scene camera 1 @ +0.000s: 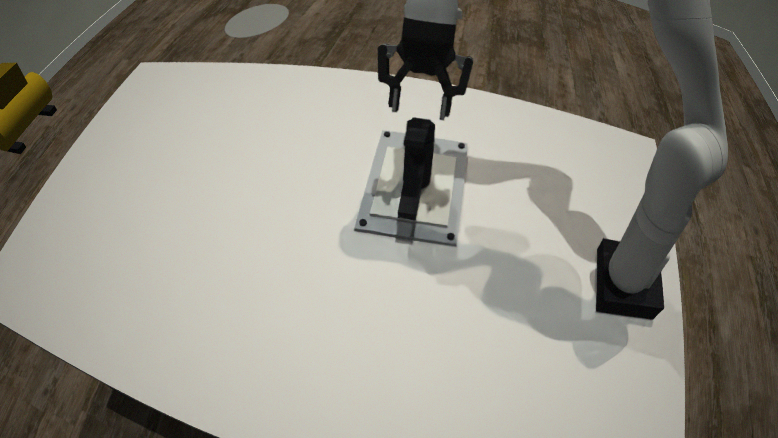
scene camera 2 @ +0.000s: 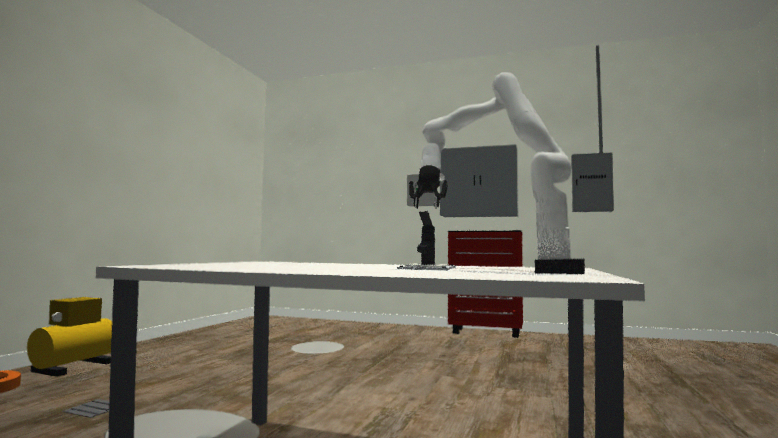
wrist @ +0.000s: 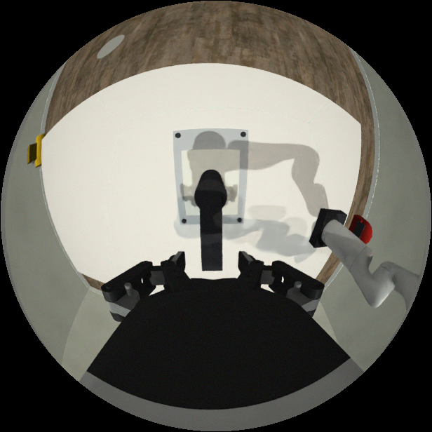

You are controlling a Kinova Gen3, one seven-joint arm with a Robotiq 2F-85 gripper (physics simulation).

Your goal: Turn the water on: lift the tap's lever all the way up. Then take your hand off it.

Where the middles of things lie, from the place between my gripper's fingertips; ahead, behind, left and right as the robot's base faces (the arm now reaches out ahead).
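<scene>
From what I can see, my gripper is 50 mm to the left of the grey base plate (scene camera 1: pixel 365 223), and it's 210 mm above it.
</scene>
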